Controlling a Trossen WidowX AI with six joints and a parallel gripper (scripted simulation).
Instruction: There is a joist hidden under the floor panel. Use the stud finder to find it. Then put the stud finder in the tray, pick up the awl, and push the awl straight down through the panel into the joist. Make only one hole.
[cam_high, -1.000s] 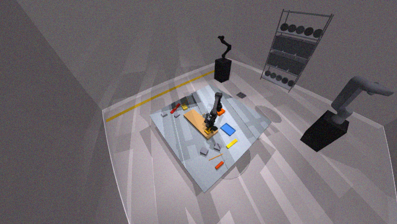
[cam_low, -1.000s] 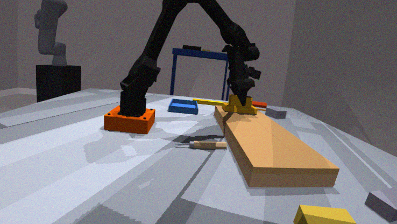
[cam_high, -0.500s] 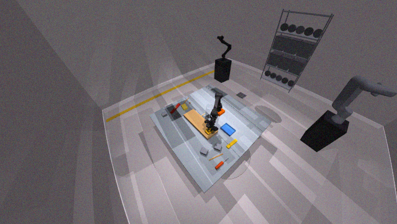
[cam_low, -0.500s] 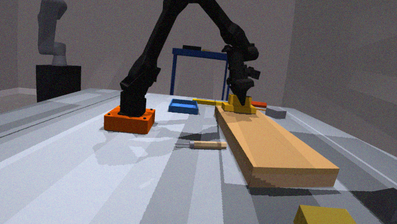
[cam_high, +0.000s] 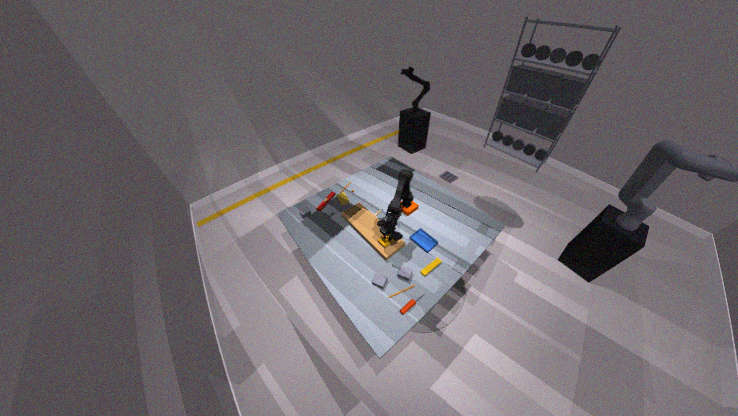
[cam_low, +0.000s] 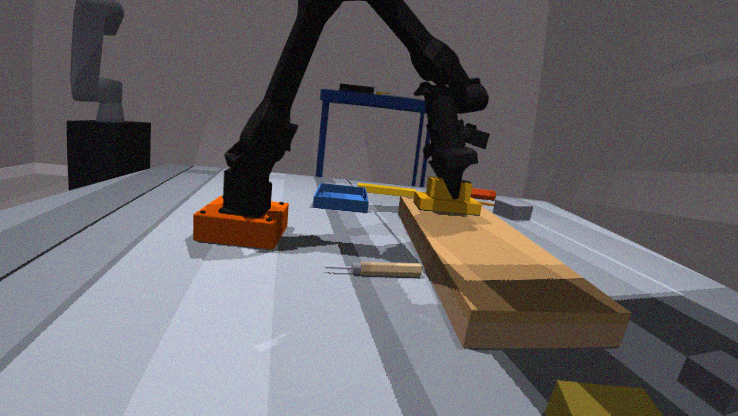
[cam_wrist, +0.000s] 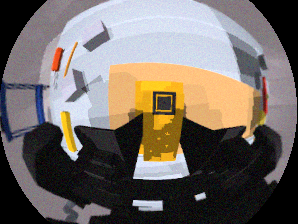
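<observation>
Now: the blue tray 23 cm behind my gripper tip, 14 cm to the left of it and 5 cm below it. From my gripper tip the other things lie so: awl (28 cm to the right, 16 cm behind, 6 cm below); green square light (3 cm above, 2 cm ahead); yellow stud finder (2 cm above).
</observation>
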